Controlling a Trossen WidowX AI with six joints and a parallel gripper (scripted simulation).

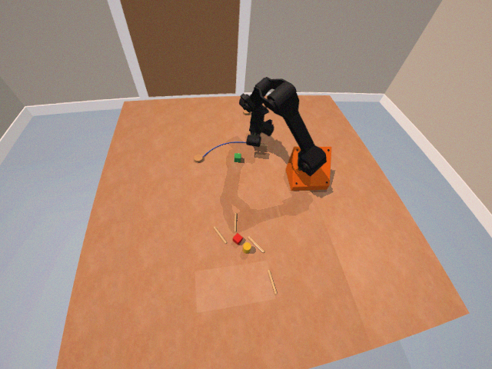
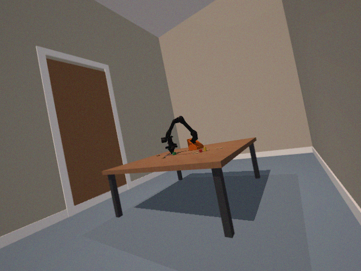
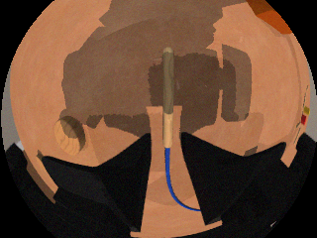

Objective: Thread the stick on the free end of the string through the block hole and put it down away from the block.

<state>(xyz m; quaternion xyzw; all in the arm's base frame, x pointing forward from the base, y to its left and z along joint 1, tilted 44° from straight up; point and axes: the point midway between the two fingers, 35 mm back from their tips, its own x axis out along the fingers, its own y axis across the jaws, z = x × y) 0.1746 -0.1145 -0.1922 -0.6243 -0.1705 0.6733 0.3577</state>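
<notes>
My gripper tip is now 90 mm short of the green block, 100 mm to the right of it and 10 mm below it. From my gripper tip the other things lie so: round wooden button (270 mm ahead, 90 mm to the left, 10 mm above); then thin wooden stick (20 mm behind, 10 mm to the left); then red cube (130 mm ahead, 480 mm to the left, 10 mm above).
</notes>
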